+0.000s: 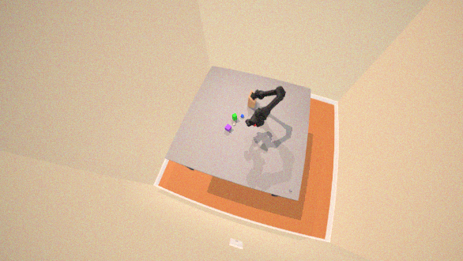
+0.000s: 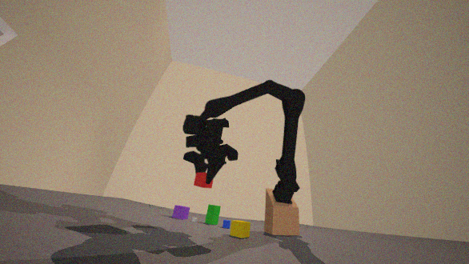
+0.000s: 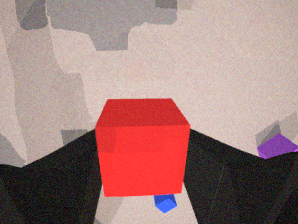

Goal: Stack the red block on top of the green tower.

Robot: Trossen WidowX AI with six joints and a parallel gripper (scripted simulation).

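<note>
The tiny white piece lies 200 mm to the right of my gripper tip, 120 mm below it and 20 mm ahead of it. Also, from my gripper tip: red block 10 mm above; then yellow block 120 mm behind, 100 mm below, 20 mm to the right; then blue block 160 mm to the right, 110 mm below, 100 mm behind.
</note>
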